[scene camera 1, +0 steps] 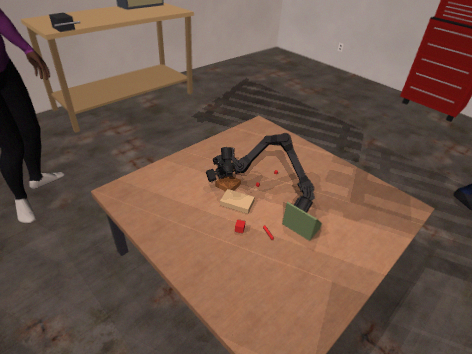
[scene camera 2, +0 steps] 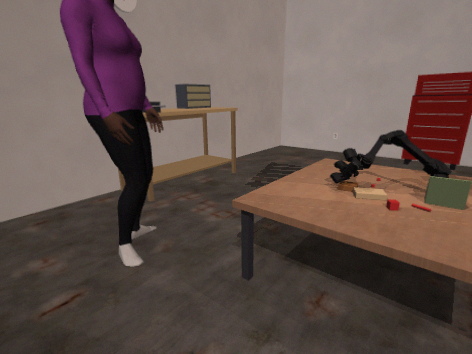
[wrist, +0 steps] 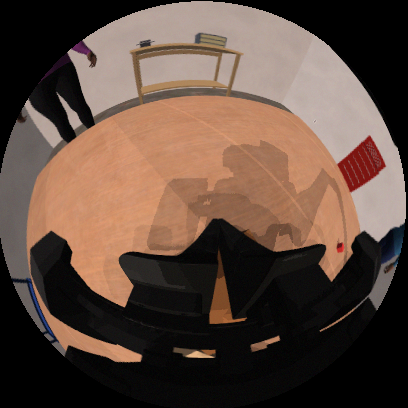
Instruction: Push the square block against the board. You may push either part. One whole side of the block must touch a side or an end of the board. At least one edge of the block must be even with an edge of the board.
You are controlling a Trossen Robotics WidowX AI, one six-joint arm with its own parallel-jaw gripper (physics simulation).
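Places are measured from the arm's base along level axes (x ahead, y left, z up), in metres.
Pixels of known places: gripper, fingertip midpoint: (scene camera 1: pixel 221 174) (wrist: pixel 216 222); arm's base, link origin: (scene camera 1: pixel 300 209) (scene camera 2: pixel 439 186).
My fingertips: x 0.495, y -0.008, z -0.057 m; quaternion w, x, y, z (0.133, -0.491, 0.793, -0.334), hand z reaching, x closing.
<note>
Ahead of a thing's pixels: the offset from my fingertips to its middle. "pt": to the spot under its first point.
The brown square block {0.071 m back, 0.026 m left, 0.009 m down} (scene camera 1: pixel 228 185) (scene camera 2: pixel 348 187) lies flat on the table behind the cream board {0.195 m back, 0.102 m left, 0.009 m down} (scene camera 1: pixel 237 201) (scene camera 2: pixel 370 193). They are very close; the frames do not show whether they touch. The block looks turned a little relative to the board. My gripper (scene camera 1: pixel 226 175) (scene camera 2: pixel 346 176) (wrist: pixel 216 222) is shut and empty, with its fingertips low at the block. Its body hides part of the block in scene camera 1, and its fingers cover most of it in the wrist view, where a small brown corner {pt 0.022 m back, 0.019 m right, 0.006 m up} (wrist: pixel 248 233) shows beside the tips.
A red cube {0.314 m back, 0.233 m left, 0.005 m down} (scene camera 1: pixel 240 226) (scene camera 2: pixel 393 204) and a red stick {0.430 m back, 0.165 m left, 0.018 m down} (scene camera 1: pixel 268 232) (scene camera 2: pixel 421 207) lie in front of the board. A green upright panel (scene camera 1: pixel 300 222) (scene camera 2: pixel 447 192) stands by the arm's base. Two small red balls {0.193 m back, 0.080 m right, 0.017 m down} (scene camera 1: pixel 258 184) {0.208 m back, 0.243 m right, 0.017 m down} (scene camera 1: pixel 276 172) lie under the arm.
</note>
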